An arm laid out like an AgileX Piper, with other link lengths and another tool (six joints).
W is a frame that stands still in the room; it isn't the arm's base.
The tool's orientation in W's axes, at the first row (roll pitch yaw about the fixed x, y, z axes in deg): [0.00, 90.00, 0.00]
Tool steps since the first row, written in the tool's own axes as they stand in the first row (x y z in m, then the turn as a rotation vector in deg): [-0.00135, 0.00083, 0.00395, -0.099, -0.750, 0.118]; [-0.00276, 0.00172, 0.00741, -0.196, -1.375, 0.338]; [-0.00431, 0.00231, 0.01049, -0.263, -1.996, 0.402]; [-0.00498, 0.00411, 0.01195, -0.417, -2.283, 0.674]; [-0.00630, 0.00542, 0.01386, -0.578, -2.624, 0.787]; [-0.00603, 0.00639, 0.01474, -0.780, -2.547, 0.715]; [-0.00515, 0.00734, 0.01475, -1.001, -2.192, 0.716]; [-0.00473, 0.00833, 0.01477, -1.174, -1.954, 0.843]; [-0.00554, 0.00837, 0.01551, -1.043, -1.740, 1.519]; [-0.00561, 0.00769, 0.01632, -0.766, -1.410, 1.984]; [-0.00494, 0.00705, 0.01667, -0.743, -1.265, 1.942]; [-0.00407, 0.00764, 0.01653, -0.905, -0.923, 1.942]
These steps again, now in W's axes. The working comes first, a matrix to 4 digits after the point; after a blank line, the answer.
The tool's axes in the first row as the columns of a matrix, in W's axes (used below as rounded here):
[0.0000, 0.0000, 1.0000]
[0.0000, 1.0000, 0.0000]
[-1.0000, 0.0000, 0.0000]

[0.00395, 0.00083, 0.00135, 0.118, -0.750, 0.099]; [0.00741, 0.00172, 0.00276, 0.338, -1.375, 0.196]; [0.01049, 0.00231, 0.00431, 0.402, -1.996, 0.263]; [0.01195, 0.00411, 0.00498, 0.674, -2.283, 0.417]; [0.01386, 0.00542, 0.00630, 0.787, -2.624, 0.578]; [0.01474, 0.00639, 0.00603, 0.715, -2.547, 0.780]; [0.01475, 0.00734, 0.00515, 0.716, -2.192, 1.001]; [0.01477, 0.00833, 0.00473, 0.843, -1.954, 1.174]; [0.01551, 0.00837, 0.00554, 1.519, -1.740, 1.043]; [0.01632, 0.00769, 0.00561, 1.984, -1.410, 0.766]; [0.01667, 0.00705, 0.00494, 1.942, -1.265, 0.743]; [0.01653, 0.00764, 0.00407, 1.942, -0.923, 0.905]
